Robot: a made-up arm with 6 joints.
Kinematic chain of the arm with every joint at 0, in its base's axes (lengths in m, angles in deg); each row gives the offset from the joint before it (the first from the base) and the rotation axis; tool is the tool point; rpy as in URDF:
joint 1: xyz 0 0 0.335 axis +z
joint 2: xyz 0 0 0 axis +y
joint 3: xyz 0.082 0 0.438 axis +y
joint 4: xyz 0.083 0 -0.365 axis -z
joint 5: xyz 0 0 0 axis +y
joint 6: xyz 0.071 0 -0.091 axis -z
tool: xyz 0 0 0 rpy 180 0 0
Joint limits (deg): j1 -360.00..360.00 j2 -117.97..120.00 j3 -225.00..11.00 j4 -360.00..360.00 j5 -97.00..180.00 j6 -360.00..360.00
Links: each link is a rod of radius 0.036 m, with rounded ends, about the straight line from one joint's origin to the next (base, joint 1, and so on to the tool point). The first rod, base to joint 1, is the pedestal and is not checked.
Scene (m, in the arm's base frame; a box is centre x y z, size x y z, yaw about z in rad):
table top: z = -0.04
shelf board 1: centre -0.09 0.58 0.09 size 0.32 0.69 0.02 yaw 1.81
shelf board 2: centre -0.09 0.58 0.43 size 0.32 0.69 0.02 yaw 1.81
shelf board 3: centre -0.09 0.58 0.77 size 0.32 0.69 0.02 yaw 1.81
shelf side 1: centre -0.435 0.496 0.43 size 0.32 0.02 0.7 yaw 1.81
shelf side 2: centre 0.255 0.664 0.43 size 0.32 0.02 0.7 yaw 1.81
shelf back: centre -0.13 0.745 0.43 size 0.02 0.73 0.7 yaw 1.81
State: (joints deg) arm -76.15 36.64 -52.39 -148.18 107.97 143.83
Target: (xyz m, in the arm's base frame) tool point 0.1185 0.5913 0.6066
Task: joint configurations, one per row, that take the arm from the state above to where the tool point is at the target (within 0.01 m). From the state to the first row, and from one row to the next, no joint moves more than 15 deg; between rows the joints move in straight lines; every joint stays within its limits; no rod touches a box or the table.
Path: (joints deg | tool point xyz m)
1: -62.19 31.60 -49.75 -150.41 108.84 143.83 | 0.2294 -0.5503 0.3377
2: -48.22 26.56 -47.12 -152.64 109.72 143.83 | 0.3482 -0.4653 0.3779
3: -34.26 21.53 -44.48 -154.88 110.59 143.83 | 0.4374 -0.3545 0.4158
4: -20.30 16.49 -41.85 -157.11 111.46 143.83 | 0.4920 -0.2279 0.4515
5: -6.33 11.45 -39.21 -159.34 112.34 143.83 | 0.5098 -0.0960 0.4846
6: 7.63 6.41 -36.57 -161.57 113.21 143.83 | 0.4922 0.0303 0.5150
7: 21.59 1.37 -33.94 -163.80 114.08 143.83 | 0.4434 0.1418 0.5426
8: 35.56 -3.66 -31.30 -166.03 114.96 143.83 | 0.3700 0.2311 0.5670
9: 49.52 -8.70 -28.67 -168.27 115.83 143.83 | 0.2803 0.2930 0.5884
10: 63.48 -13.74 -26.03 -170.50 116.70 143.83 | 0.1833 0.3255 0.6066
11: 68.75 -4.65 -37.27 -172.57 115.02 143.83 | 0.1774 0.4161 0.6174
12: 74.01 4.43 -48.51 -174.65 113.35 143.83 | 0.1558 0.5059 0.6173
13: 79.27 13.52 -59.75 -176.72 111.67 143.83 | 0.1185 0.5913 0.6066

